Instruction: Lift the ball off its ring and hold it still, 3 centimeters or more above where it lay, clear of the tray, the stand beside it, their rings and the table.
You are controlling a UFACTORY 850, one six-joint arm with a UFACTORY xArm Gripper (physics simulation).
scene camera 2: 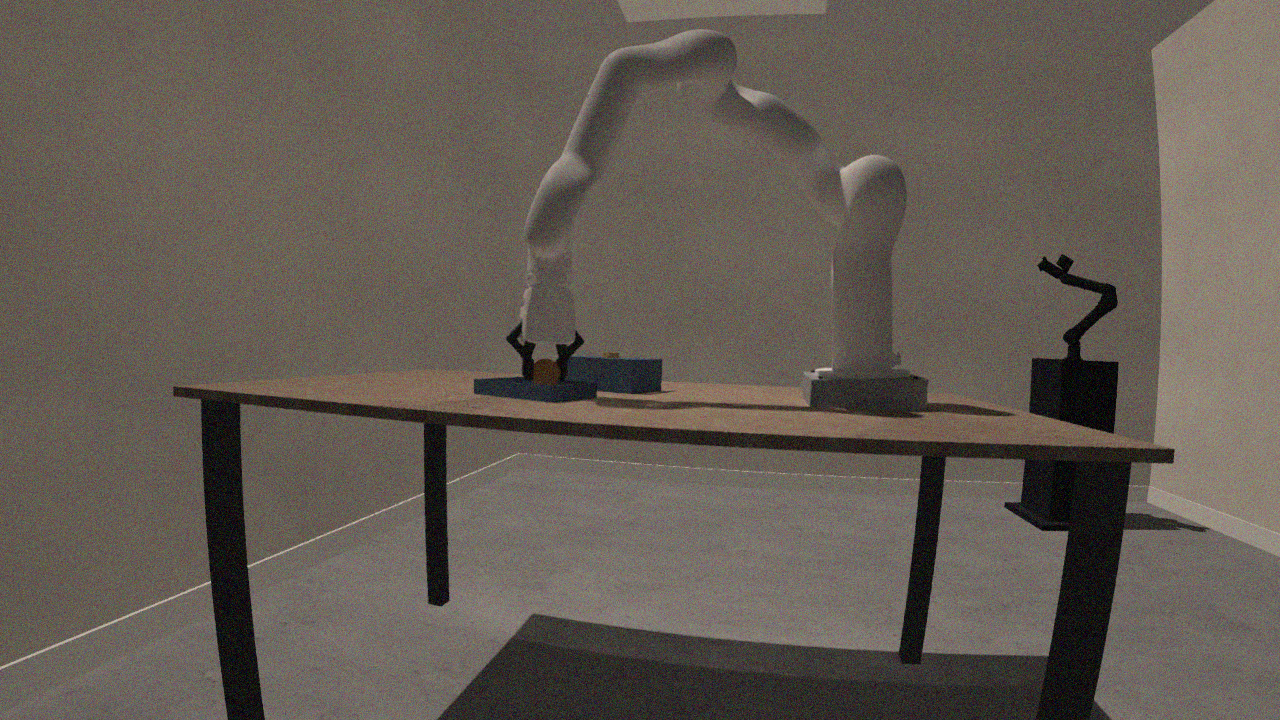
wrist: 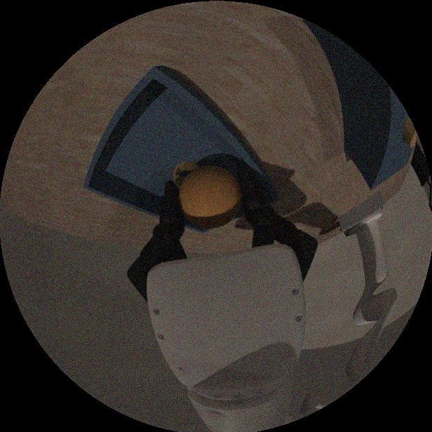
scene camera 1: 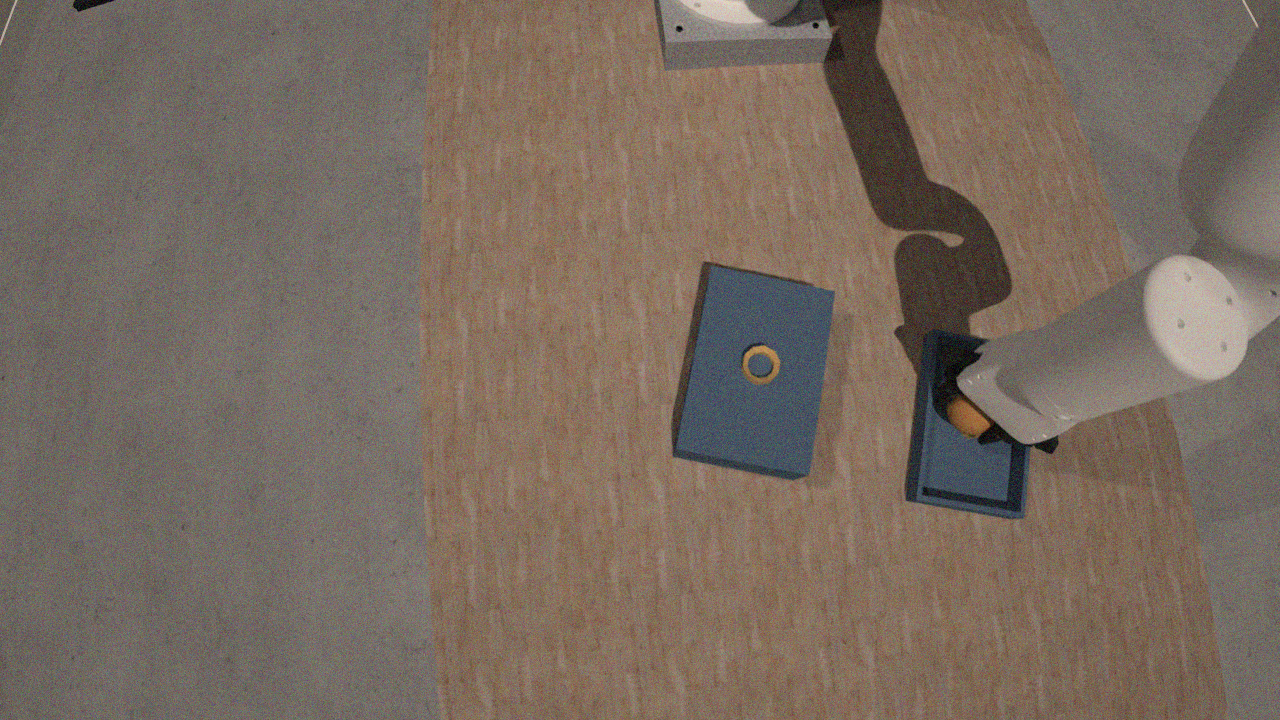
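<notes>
The orange ball (scene camera 1: pixel 969 417) (scene camera 2: pixel 546 370) (wrist: pixel 210 191) sits between both fingers of my gripper (scene camera 1: pixel 967 415) (scene camera 2: pixel 546 373) (wrist: pixel 207 182), which is shut on it. The fingers touch it on opposite sides, low over the blue tray (scene camera 1: pixel 971 510) (scene camera 2: pixel 501 387) (wrist: pixel 145 140). Part of the tray's ring (wrist: pixel 183 166) shows beside the ball in the wrist view, so the ball is off to one side of it. Any gap beneath the ball is too small to tell. The blue stand (scene camera 1: pixel 756 429) (scene camera 2: pixel 626 374) (wrist: pixel 396 162) carries its own orange ring (scene camera 1: pixel 746 365) (scene camera 2: pixel 611 354) (wrist: pixel 410 134), with no ball on it.
The tray walls stand close around the fingers. The stand is taller than the tray and lies between it and the table's middle. The grey arm base (scene camera 1: pixel 747 51) (scene camera 2: pixel 863 392) stands on the wooden table (scene camera 1: pixel 554 537) (scene camera 2: pixel 716 420). A black pedestal (scene camera 2: pixel 1056 394) with a small arm stands beyond the table.
</notes>
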